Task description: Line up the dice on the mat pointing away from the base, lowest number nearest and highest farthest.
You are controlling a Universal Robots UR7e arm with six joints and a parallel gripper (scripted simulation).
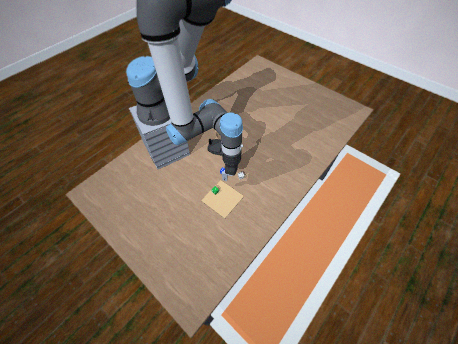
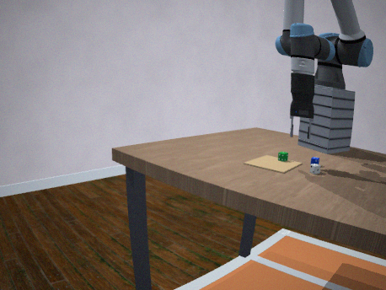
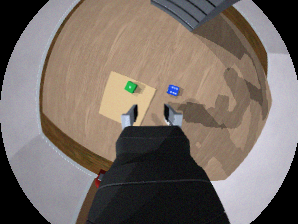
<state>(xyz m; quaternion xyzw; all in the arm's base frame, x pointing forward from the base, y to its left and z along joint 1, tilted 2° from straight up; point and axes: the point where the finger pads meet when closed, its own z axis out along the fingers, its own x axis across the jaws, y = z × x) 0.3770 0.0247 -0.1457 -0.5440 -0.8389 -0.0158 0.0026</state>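
My gripper is now 9 cm above the white die, 8 cm to the right of it and 3 cm short of it. From my hand the other things lie so: tan mat (11 cm below, 7 cm to the right, 3 cm ahead); green die (9 cm below, 6 cm to the right, 2 cm behind); blue die (9 cm below, 6 cm behind, 4 cm to the left).
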